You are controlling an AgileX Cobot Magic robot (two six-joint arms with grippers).
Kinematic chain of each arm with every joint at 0, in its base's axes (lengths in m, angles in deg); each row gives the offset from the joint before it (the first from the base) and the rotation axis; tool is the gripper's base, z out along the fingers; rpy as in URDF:
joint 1: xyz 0 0 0.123 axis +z
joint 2: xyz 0 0 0 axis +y
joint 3: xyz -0.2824 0 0.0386 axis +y
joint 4: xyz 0.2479 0 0.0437 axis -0.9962 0 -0.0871
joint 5: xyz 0 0 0 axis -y
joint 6: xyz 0.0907 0 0.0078 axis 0.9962 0 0.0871
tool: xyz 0 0 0 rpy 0 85 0
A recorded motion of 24 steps. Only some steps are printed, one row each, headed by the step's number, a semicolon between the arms.
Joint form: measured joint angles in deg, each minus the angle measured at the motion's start. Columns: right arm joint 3, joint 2, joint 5, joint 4, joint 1, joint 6; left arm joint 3, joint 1, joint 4, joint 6, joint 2, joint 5.
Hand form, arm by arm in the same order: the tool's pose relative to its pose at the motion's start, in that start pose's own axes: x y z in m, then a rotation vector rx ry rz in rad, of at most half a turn. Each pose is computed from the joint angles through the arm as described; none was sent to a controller.
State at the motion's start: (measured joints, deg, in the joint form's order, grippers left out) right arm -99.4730 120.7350 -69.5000 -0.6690 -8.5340 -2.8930; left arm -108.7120 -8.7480 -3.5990 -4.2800 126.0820 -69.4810
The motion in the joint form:
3: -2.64 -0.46 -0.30 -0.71 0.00 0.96; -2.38 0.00 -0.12 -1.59 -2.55 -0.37
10: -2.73 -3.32 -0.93 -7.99 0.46 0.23; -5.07 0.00 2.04 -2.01 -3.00 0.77
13: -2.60 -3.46 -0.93 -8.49 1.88 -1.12; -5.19 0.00 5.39 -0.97 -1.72 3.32
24: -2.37 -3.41 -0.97 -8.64 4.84 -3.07; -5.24 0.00 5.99 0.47 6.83 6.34
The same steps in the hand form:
3: -0.0061 0.0009 -0.0149 -0.0099 -0.0493 0.0202; -0.0042 0.0018 -0.0311 0.0032 -0.0794 -0.0322
10: -0.0023 0.0157 -0.0379 -0.1303 -0.0949 0.0357; -0.0115 -0.0009 -0.0473 0.0450 -0.1507 -0.0536
13: -0.0018 0.0271 -0.0384 -0.1405 -0.0952 -0.0098; -0.0168 -0.0066 -0.0380 0.1009 -0.1708 -0.0541
24: -0.0003 0.0495 -0.0370 -0.1478 -0.0882 -0.0938; -0.0242 -0.0120 0.0339 0.1015 -0.0758 -0.0336

